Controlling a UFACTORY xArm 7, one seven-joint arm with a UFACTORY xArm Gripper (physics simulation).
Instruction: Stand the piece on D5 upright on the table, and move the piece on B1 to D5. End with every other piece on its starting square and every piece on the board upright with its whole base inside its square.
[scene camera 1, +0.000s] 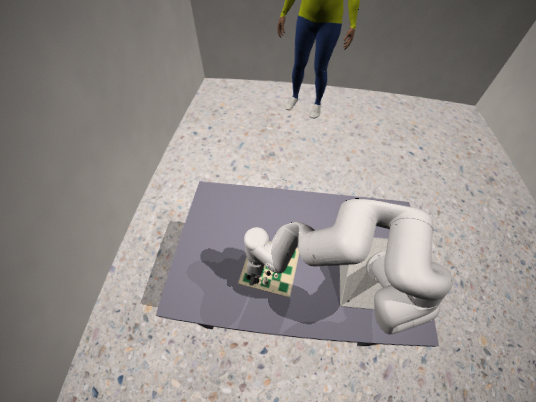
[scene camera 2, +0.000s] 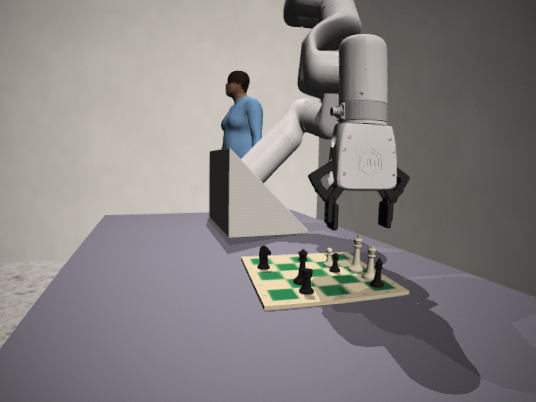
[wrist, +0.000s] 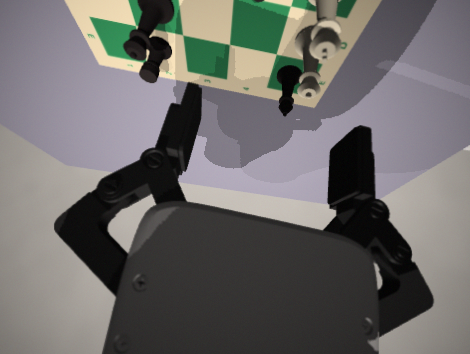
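Observation:
The white queen stands upright on D5, between the white king on C5 and the black bishop on E5, close to both. The black knight stands upright on B1 at the left of the board in scene camera 2; it does not show in the wrist view. My gripper is open and empty, pointing down, above the tops of the pieces around the board's column 5 end. In scene camera 1 the pieces are small and partly hidden by the arm.
The board lies on the table. A black queen is on D2, a black rook on E2, a black pawn on C4, with a white pawn behind it. The robot's wedge base stands behind.

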